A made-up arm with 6 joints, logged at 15 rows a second.
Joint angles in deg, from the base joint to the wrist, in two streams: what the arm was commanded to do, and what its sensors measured. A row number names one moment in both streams.
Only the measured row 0 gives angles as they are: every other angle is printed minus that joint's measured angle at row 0.
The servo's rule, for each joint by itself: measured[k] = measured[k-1] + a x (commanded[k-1-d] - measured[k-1]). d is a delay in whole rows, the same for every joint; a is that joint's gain. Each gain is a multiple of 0.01, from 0.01 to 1. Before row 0 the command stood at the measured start. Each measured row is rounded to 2 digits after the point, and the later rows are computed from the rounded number. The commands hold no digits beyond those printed.
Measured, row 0:
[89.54 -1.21 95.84 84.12 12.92 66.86]
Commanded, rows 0 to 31:
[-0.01 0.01 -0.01 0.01 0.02 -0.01]
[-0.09 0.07 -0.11 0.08 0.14 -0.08]
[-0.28 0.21 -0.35 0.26 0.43 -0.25]
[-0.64 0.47 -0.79 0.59 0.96 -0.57]
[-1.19 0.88 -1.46 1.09 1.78 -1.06]
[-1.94 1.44 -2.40 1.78 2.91 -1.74]
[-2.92 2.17 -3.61 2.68 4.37 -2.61]
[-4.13 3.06 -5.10 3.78 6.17 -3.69]
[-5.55 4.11 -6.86 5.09 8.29 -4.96]
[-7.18 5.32 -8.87 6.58 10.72 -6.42]
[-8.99 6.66 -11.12 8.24 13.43 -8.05]
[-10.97 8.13 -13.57 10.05 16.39 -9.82]
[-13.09 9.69 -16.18 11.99 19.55 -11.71]
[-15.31 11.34 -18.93 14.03 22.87 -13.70]
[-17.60 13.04 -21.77 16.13 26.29 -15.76]
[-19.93 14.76 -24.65 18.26 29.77 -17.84]
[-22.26 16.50 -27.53 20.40 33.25 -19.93]
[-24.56 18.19 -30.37 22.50 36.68 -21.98]
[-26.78 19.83 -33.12 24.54 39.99 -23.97]
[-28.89 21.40 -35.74 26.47 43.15 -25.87]
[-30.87 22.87 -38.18 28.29 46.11 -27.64]
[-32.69 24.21 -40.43 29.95 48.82 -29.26]
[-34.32 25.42 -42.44 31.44 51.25 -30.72]
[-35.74 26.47 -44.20 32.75 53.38 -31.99]
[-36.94 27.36 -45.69 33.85 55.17 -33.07]
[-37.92 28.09 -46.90 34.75 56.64 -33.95]
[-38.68 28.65 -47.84 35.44 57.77 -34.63]
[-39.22 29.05 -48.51 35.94 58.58 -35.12]
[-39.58 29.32 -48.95 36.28 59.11 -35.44]
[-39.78 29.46 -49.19 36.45 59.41 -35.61]
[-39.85 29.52 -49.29 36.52 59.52 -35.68]
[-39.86 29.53 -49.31 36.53 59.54 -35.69]
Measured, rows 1 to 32:
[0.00 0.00 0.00 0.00 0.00 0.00]
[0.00 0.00 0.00 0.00 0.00 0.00]
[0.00 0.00 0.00 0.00 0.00 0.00]
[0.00 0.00 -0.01 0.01 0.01 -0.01]
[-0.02 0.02 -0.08 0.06 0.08 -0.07]
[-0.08 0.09 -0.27 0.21 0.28 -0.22]
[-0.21 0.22 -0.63 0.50 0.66 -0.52]
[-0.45 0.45 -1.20 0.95 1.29 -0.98]
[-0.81 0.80 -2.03 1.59 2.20 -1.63]
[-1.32 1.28 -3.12 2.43 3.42 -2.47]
[-1.99 1.90 -4.49 3.47 4.96 -3.52]
[-2.84 2.67 -6.13 4.72 6.82 -4.76]
[-3.88 3.60 -8.02 6.15 9.00 -6.19]
[-5.11 4.67 -10.16 7.76 11.48 -7.79]
[-6.52 5.88 -12.51 9.52 14.23 -9.54]
[-8.10 7.21 -15.04 11.42 17.21 -11.41]
[-9.83 8.66 -17.72 13.43 20.38 -13.38]
[-11.69 10.19 -20.51 15.51 23.69 -15.43]
[-13.67 11.79 -23.37 17.63 27.09 -17.50]
[-15.73 13.44 -26.24 19.76 30.54 -19.59]
[-17.85 15.10 -29.09 21.87 33.98 -21.65]
[-19.99 16.76 -31.87 23.93 37.35 -23.65]
[-22.13 18.38 -34.54 25.89 40.60 -25.56]
[-24.23 19.95 -37.05 27.74 43.69 -27.35]
[-26.26 21.44 -39.38 29.44 46.56 -28.99]
[-28.19 22.83 -41.49 30.98 49.19 -30.48]
[-30.00 24.10 -43.36 32.34 51.54 -31.78]
[-31.67 25.24 -44.97 33.50 53.57 -32.89]
[-33.17 26.24 -46.30 34.46 55.29 -33.80]
[-34.49 27.08 -47.36 35.21 56.68 -34.51]
[-35.63 27.77 -48.15 35.77 57.74 -35.03]
[-36.58 28.31 -48.70 36.16 58.51 -35.38]
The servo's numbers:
d 3
a 0.24 0.35 0.69 0.77 0.56 0.86

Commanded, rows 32 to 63:
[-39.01 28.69 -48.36 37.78 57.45 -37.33]
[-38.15 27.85 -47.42 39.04 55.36 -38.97]
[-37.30 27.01 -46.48 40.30 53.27 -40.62]
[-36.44 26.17 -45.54 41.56 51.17 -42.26]
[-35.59 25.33 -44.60 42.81 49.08 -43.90]
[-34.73 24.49 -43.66 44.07 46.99 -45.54]
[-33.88 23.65 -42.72 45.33 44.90 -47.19]
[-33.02 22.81 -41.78 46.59 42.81 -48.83]
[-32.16 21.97 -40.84 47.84 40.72 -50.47]
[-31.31 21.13 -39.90 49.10 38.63 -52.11]
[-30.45 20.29 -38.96 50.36 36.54 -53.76]
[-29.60 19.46 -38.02 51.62 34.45 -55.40]
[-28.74 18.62 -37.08 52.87 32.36 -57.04]
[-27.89 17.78 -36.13 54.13 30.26 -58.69]
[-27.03 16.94 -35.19 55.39 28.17 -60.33]
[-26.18 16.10 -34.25 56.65 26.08 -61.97]
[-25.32 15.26 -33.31 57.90 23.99 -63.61]
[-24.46 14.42 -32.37 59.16 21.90 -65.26]
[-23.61 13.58 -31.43 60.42 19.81 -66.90]
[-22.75 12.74 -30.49 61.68 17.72 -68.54]
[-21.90 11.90 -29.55 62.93 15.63 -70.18]
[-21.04 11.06 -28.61 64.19 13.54 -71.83]
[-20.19 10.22 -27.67 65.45 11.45 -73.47]
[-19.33 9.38 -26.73 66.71 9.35 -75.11]
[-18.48 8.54 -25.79 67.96 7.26 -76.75]
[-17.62 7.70 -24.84 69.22 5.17 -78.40]
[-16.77 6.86 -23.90 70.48 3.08 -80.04]
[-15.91 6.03 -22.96 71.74 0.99 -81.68]
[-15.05 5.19 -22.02 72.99 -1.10 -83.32]
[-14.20 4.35 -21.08 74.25 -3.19 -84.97]
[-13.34 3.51 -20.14 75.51 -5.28 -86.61]
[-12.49 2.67 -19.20 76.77 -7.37 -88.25]
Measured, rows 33 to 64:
[-37.35 28.71 -49.04 36.38 59.01 -35.58]
[-37.95 28.99 -49.21 36.49 59.30 -35.67]
[-38.41 29.18 -49.28 36.52 59.43 -35.69]
[-38.55 29.01 -48.65 37.49 58.32 -37.10]
[-38.45 28.60 -47.80 38.68 56.66 -38.71]
[-38.17 28.04 -46.89 39.93 54.76 -40.35]
[-37.75 27.39 -45.96 41.19 52.75 -41.99]
[-37.23 26.67 -45.02 42.44 50.69 -43.63]
[-36.63 25.91 -44.08 43.70 48.62 -45.27]
[-35.97 25.12 -43.14 44.96 46.54 -46.92]
[-35.26 24.31 -42.20 46.22 44.45 -48.56]
[-34.52 23.49 -41.26 47.47 42.36 -50.20]
[-33.75 22.66 -40.32 48.73 40.27 -51.84]
[-32.96 21.83 -39.38 49.99 38.18 -53.49]
[-32.15 21.00 -38.44 51.25 36.09 -55.13]
[-31.33 20.17 -37.50 52.50 34.00 -56.77]
[-30.50 19.33 -36.55 53.76 31.91 -58.42]
[-29.67 18.49 -35.61 55.02 29.82 -60.06]
[-28.83 17.65 -34.67 56.28 27.73 -61.70]
[-27.99 16.81 -33.73 57.53 25.64 -63.34]
[-27.14 15.97 -32.79 58.79 23.55 -64.99]
[-26.29 15.13 -31.85 60.05 21.46 -66.63]
[-25.44 14.29 -30.91 61.31 19.37 -68.27]
[-24.59 13.45 -29.97 62.56 17.28 -69.91]
[-23.74 12.61 -29.03 63.82 15.19 -71.56]
[-22.89 11.77 -28.09 65.08 13.10 -73.20]
[-22.04 10.93 -27.15 66.34 11.00 -74.84]
[-21.19 10.09 -26.21 67.59 8.91 -76.48]
[-20.33 9.25 -25.26 68.85 6.82 -78.13]
[-19.48 8.41 -24.32 70.11 4.73 -79.77]
[-18.62 7.58 -23.38 71.37 2.64 -81.41]
[-17.76 6.74 -22.44 72.62 0.55 -83.05]

